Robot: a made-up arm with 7 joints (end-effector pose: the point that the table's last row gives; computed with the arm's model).
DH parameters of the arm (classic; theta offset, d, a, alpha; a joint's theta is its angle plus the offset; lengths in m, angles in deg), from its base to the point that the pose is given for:
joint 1: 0 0.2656 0 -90
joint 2: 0 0 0 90
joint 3: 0 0.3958 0.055 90
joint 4: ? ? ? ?
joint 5: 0 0.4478 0 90
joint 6: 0 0 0.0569 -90
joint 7: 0 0.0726 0 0
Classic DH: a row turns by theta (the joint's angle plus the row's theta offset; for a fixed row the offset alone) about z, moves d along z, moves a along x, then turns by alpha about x.
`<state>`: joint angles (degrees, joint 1 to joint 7).
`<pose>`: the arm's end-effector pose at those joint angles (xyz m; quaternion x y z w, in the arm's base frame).
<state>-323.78 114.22 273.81 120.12 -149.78 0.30 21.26</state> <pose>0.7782 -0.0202 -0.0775 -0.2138 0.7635 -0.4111 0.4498</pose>
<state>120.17 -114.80 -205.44 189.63 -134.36 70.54 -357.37</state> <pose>0.4760 -0.7397 0.0424 0.3100 0.1702 -0.4117 0.8399</pose>
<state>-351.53 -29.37 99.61 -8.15 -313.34 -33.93 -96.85</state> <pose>0.0579 0.1663 0.1985 0.1122 0.8840 0.2883 0.3504</pose>
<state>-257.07 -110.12 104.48 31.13 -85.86 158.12 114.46</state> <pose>-0.3238 -0.1688 0.2223 0.0357 0.6364 -0.5922 0.4930</pose>
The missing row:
joint 4: 0 0 0.1013 90
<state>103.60 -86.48 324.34 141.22 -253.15 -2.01 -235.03</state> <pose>0.4198 -0.7599 0.5396 0.4255 -0.2190 0.8198 0.3146</pose>
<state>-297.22 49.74 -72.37 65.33 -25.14 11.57 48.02</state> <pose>0.6624 0.0601 0.3095 0.8619 -0.0759 0.3569 0.3521</pose>
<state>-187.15 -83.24 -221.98 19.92 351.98 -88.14 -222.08</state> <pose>0.0874 -0.2415 0.0078 -0.3294 0.8760 -0.3478 0.0572</pose>
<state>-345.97 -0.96 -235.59 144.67 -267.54 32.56 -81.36</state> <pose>-0.2217 0.1919 1.1573 0.1182 -0.3762 -0.1590 0.9051</pose>
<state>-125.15 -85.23 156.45 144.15 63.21 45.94 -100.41</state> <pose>0.6104 0.6813 0.0671 -0.4949 -0.8205 -0.2435 0.1504</pose>
